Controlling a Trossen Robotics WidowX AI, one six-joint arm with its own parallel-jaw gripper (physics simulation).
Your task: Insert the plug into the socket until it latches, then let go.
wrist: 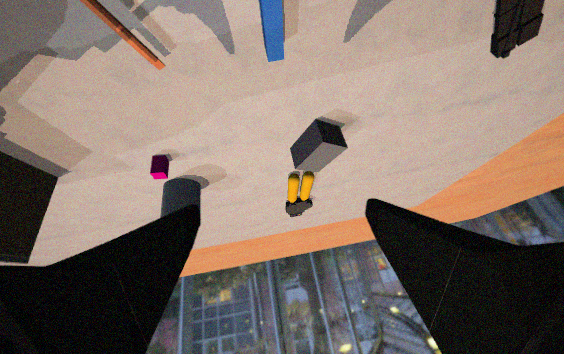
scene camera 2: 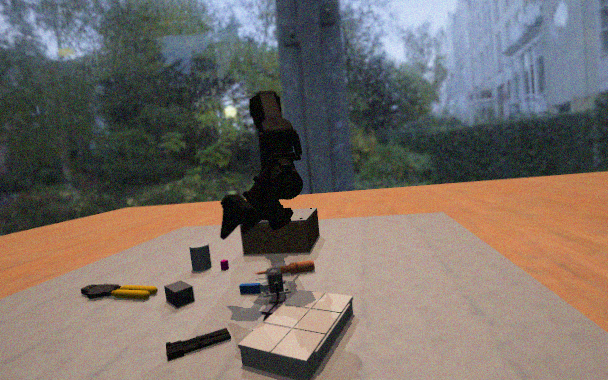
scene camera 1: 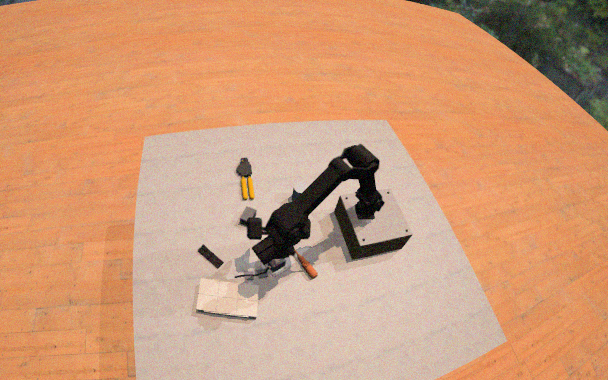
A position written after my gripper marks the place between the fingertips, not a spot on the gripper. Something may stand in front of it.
Observation:
My gripper (scene camera 2: 232,235) is open, with nothing in its grasp. Also in view: a dark cube (wrist: 321,142). Also in view: a white tiled block (scene camera 1: 217,297) and a black bar (wrist: 510,30).
My gripper is seen too in the wrist view (wrist: 283,209).

